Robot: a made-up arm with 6 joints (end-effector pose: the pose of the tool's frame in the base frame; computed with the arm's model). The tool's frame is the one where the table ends. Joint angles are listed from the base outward.
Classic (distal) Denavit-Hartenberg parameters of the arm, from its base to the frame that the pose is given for. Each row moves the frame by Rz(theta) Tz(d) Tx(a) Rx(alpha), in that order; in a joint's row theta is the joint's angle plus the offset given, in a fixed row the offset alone. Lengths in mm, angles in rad.
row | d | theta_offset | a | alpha
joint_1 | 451 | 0 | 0 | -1.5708
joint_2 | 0 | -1.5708 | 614 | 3.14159
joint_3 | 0 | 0 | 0 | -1.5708
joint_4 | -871 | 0 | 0 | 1.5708
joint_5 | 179 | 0 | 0 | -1.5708
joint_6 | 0 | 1.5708 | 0 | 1.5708
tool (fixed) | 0 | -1.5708 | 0 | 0
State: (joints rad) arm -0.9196 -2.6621 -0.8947 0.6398 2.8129 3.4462
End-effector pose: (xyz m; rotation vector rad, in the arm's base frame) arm -0.4526 0.3569 0.7396 -1.3913 0.8165 1.4063
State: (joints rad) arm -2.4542 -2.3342 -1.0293 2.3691 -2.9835 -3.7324
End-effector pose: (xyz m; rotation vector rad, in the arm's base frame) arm 0.3405 0.1137 0.8997 2.0567 1.0126 -1.3995
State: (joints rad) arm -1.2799 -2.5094 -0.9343 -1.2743 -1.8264 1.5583
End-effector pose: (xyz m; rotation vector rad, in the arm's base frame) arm -0.1061 0.1722 0.8274 -1.5525 0.2054 0.1934
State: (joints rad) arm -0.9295 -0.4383 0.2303 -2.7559 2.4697 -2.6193
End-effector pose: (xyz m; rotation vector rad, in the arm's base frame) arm 0.4109 -0.2731 1.4940 0.5109 1.8581 -0.6008
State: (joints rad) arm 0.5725 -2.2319 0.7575 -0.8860 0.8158 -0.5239
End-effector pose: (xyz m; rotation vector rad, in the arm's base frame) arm -1.0520 -0.8127 0.3431 -0.7704 1.6150 -1.1399
